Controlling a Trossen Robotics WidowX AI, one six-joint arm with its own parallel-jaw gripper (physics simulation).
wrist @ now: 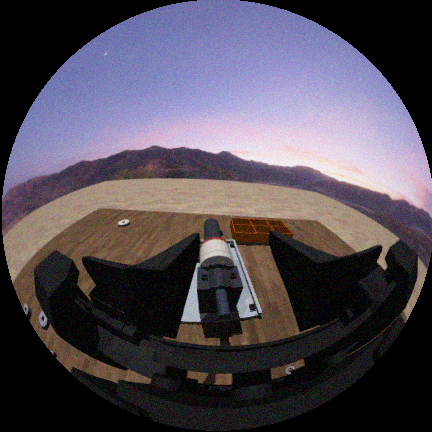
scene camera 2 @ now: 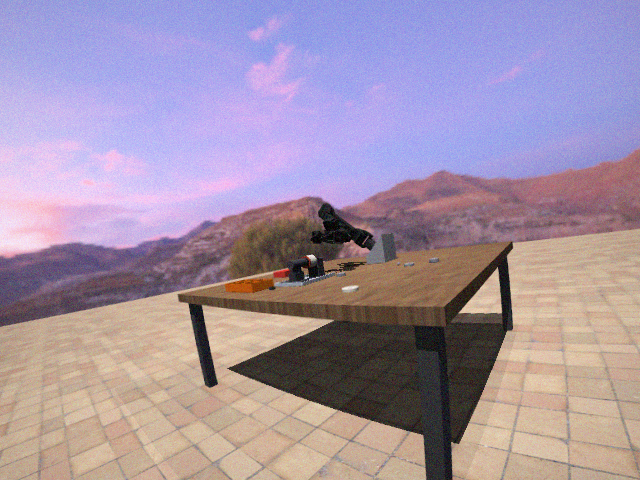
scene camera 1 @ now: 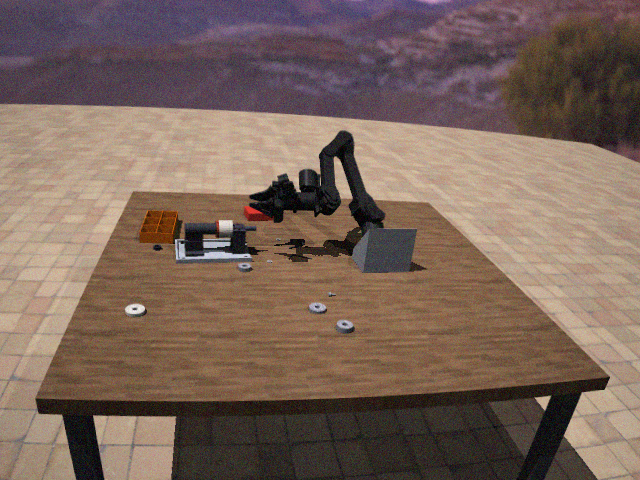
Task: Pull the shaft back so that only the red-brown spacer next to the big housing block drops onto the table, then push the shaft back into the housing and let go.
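Places are measured from the arm's base along level axes (x ahead, y left, z up), in millimetres.
Pixels of known places: gripper, fingertip midpoint: (wrist: 234, 236) (scene camera 2: 315, 239) (scene camera 1: 249, 200); arm's base at its link origin: (scene camera 2: 375, 248) (scene camera 1: 375, 241).
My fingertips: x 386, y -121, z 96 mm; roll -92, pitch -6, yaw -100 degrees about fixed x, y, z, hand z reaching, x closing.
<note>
For each thing: its middle in the pictures, then the offset to it from my fingertips. "*": a spot on its surface instead.
- housing block at a spot on its surface: (scene camera 1: 194, 242) (scene camera 2: 299, 273) * dx +168, dy +17, dz -128 mm
- thin red-brown spacer at a spot on its surface: (wrist: 212, 240) (scene camera 1: 220, 221) * dx +88, dy +6, dz -65 mm
- dark shaft end at a spot on its surface: (wrist: 223, 302) (scene camera 1: 251, 226) * dx -12, dy +3, dz -85 mm
- orange compartment tray at the middle of its body: (scene camera 1: 159, 226) (wrist: 260, 229) (scene camera 2: 248, 285) dx +270, dy -189, dz -153 mm
- red box at the middle of its body: (scene camera 1: 261, 213) (scene camera 2: 286, 272) dx -112, dy -306, dz -156 mm
- white ring at the middle of its body: (scene camera 1: 135, 310) (scene camera 2: 350, 289) dx +345, dy +342, dz -166 mm
The housing block (scene camera 1: 194, 242) (scene camera 2: 295, 271) is dark, at the left end of the pale base plate (scene camera 1: 214, 258) (wrist: 189, 315). The thin red-brown spacer (scene camera 1: 217, 227) (wrist: 212, 240) sits beside it on the shaft line, against the white spacers (scene camera 1: 225, 228) (scene camera 2: 312, 260) (wrist: 216, 250). A dark support block (scene camera 1: 238, 241) (wrist: 219, 283) stands on their other side. The dark shaft end (scene camera 1: 250, 228) (wrist: 223, 302) sticks out of it towards the arm. My gripper (scene camera 1: 252, 200) (scene camera 2: 313, 237) (wrist: 234, 236) is open and empty, above and apart from the shaft end. In the wrist view the shaft shows between the fingers, left of centre.
An orange compartment tray (scene camera 1: 159, 227) (scene camera 2: 249, 285) (wrist: 261, 235) stands beyond the housing. A red box (scene camera 1: 256, 213) (scene camera 2: 281, 273) lies behind the gripper. A grey wedge (scene camera 1: 388, 250) (scene camera 2: 383, 249) stands near the arm base. A white ring (scene camera 1: 129, 312) and several grey rings lie nearer scene camera 1.
</note>
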